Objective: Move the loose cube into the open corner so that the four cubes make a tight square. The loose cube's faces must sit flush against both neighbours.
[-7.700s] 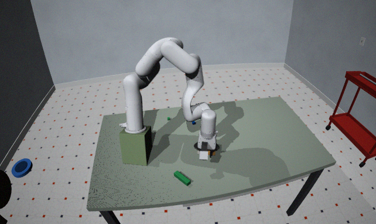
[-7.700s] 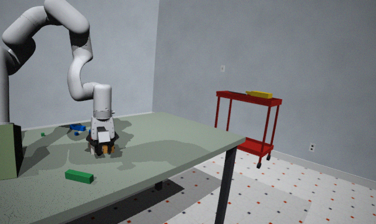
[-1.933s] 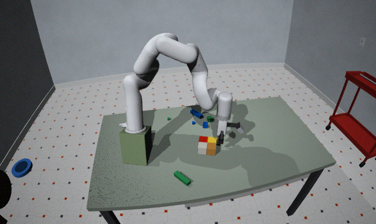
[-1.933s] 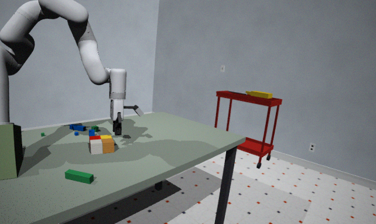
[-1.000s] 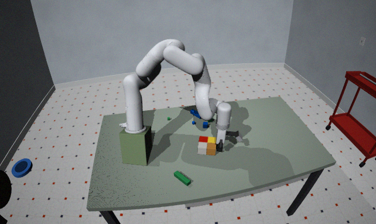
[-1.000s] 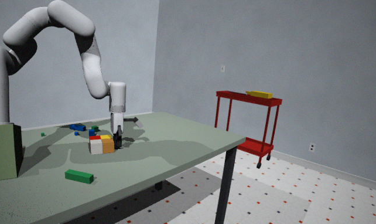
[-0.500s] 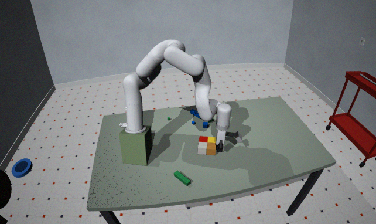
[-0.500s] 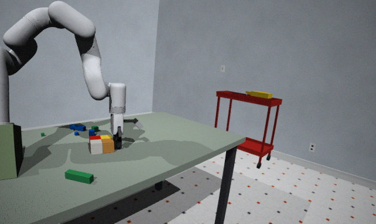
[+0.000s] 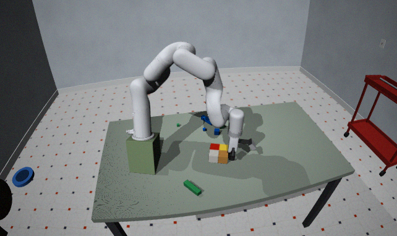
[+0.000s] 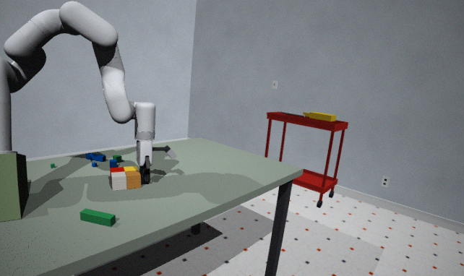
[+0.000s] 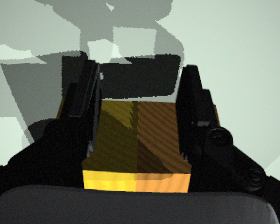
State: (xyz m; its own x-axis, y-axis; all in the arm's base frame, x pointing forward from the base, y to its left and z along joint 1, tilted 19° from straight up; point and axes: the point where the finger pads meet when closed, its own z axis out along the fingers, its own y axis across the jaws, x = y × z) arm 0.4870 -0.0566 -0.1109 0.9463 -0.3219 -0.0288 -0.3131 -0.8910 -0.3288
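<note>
Now: the orange cube 6 cm behind my hand and 1 cm to the right of it. Also, from my hand: long green block 25 cm behind, 18 cm to the right, 1 cm below.
</note>
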